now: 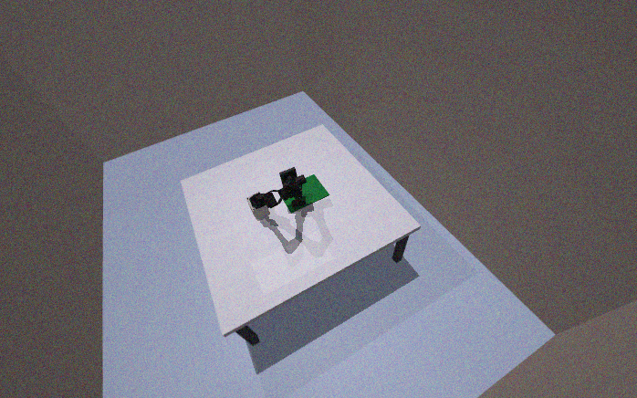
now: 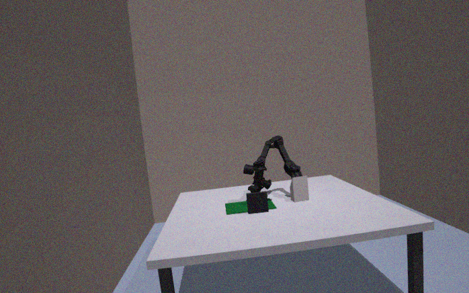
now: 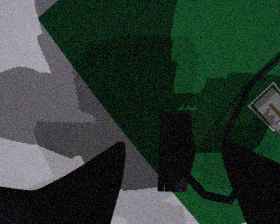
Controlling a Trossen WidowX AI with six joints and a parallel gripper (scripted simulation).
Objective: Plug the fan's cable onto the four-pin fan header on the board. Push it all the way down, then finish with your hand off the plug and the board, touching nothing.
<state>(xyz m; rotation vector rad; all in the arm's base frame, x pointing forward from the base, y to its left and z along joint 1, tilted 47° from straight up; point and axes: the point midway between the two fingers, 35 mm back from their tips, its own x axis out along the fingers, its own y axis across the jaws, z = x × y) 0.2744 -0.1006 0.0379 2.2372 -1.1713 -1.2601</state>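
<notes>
The dark plug is 1 cm ahead of my gripper tip. From my gripper tip the other things lie so: black fan: 23 cm to the left, 4 cm above, 3 cm ahead; green board: 9 cm to the left, 6 cm ahead, 4 cm below.
</notes>
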